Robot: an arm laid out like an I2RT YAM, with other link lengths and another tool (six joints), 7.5 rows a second.
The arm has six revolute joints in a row. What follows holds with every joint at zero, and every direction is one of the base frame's.
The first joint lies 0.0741 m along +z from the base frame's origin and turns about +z.
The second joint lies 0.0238 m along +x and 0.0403 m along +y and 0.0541 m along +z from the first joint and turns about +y.
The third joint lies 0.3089 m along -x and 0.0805 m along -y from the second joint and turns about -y.
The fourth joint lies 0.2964 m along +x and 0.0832 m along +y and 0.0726 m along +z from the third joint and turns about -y.
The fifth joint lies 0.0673 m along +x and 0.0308 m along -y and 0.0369 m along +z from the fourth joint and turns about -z.
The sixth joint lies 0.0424 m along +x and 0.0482 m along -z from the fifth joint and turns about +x.
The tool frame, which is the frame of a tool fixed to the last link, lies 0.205 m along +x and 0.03 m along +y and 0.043 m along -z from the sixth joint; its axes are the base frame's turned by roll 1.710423, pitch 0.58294 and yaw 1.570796 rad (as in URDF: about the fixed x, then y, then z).
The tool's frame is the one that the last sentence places.
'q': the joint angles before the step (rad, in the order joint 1, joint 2, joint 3, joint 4, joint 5, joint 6). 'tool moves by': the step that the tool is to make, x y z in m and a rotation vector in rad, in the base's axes. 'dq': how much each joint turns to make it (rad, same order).
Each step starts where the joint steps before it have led.
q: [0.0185, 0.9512, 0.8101, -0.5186, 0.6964, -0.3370]
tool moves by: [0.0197, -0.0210, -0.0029, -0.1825, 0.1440, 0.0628]
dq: [-0.0029, 0.1156, 0.0057, 0.1250, 0.0573, -0.2445]
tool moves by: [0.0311, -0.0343, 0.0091, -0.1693, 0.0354, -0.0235]
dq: [-0.0335, 0.1345, 0.0007, 0.2488, 0.0859, -0.2096]
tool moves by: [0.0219, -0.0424, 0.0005, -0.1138, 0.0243, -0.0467]
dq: [-0.0799, 0.1287, 0.0003, 0.2450, 0.0228, -0.1783]
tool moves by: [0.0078, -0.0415, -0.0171, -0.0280, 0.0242, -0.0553]
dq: [-0.0963, 0.1130, 0.0122, 0.1317, -0.0257, -0.0676]
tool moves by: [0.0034, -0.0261, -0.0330, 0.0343, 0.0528, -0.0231]
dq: [-0.0716, 0.0985, 0.0250, 0.0141, -0.0529, 0.0003]
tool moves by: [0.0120, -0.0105, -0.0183, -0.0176, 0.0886, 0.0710]
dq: [-0.0321, 0.0583, 0.0016, 0.0521, -0.0753, -0.1113]
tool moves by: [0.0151, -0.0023, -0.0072, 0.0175, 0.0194, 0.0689]
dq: [-0.0239, 0.0211, 0.0147, 0.0063, -0.0884, -0.0385]
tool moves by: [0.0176, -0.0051, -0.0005, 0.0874, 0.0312, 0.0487]
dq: [-0.0420, 0.0282, 0.1165, -0.1608, -0.1137, 0.0255]
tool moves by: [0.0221, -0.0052, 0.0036, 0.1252, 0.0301, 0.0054]
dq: [-0.0340, 0.0775, 0.2074, -0.2378, -0.0900, 0.0748]
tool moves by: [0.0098, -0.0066, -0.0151, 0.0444, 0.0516, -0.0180]
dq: [-0.0076, 0.0889, 0.1078, -0.0937, -0.0046, 0.0248]
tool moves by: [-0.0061, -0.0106, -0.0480, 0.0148, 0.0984, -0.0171]
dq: [-0.0119, 0.1059, 0.0173, -0.0006, 0.0213, -0.0169]
